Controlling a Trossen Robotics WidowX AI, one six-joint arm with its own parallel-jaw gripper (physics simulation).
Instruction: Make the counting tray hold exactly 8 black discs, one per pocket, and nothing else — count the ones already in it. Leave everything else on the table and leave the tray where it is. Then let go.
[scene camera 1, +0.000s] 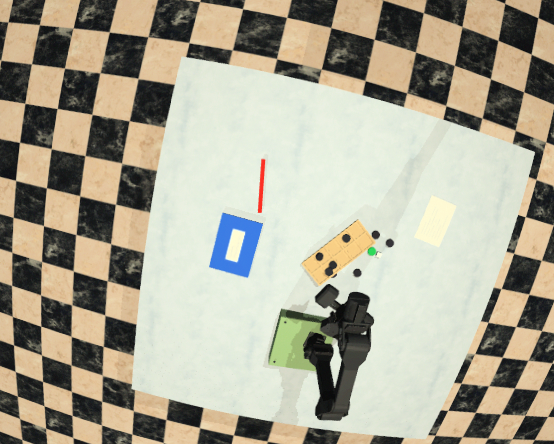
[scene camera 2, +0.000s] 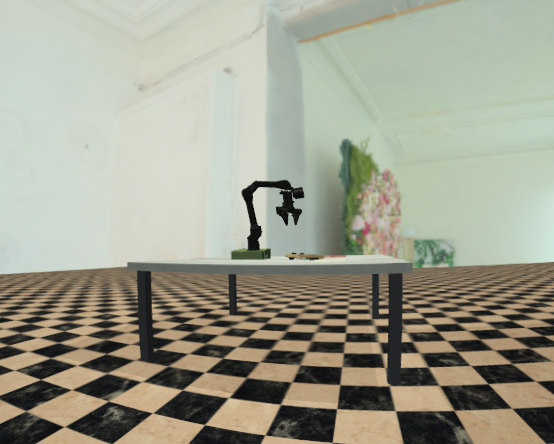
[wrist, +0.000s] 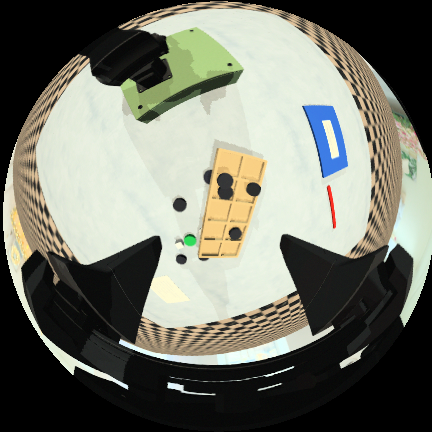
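Note:
The tan pocketed tray (scene camera 1: 357, 227) (wrist: 227, 162) lies slanted ahead of the arm base. Two black discs overlap in its second row, one (scene camera 1: 329, 271) (wrist: 225, 179) partly on top of the other (wrist: 225, 193). Another black disc (scene camera 1: 319, 256) (wrist: 253, 189) is at that row's far side, and one (scene camera 1: 346, 238) (wrist: 235, 233) is further along. A black disc (wrist: 208, 176) is partly hidden against the tray's outer side. Loose black discs (scene camera 1: 357, 272) (scene camera 1: 375, 234) (scene camera 1: 390, 243) lie beside the tray. My gripper (scene camera 2: 291, 224) (wrist: 221, 241) is open and empty, high above the table.
A green disc (scene camera 1: 371, 251) (wrist: 189, 240) and a small white piece (scene camera 1: 378, 255) (wrist: 179, 244) lie beside the tray. A blue rectangle (scene camera 1: 217, 245) (wrist: 318, 140), a red strip (scene camera 1: 261, 186) (wrist: 331, 207) and a cream sheet (scene camera 1: 435, 221) (wrist: 170, 289) lie further out. The green base (scene camera 1: 291, 345) (wrist: 200, 50) bears the arm.

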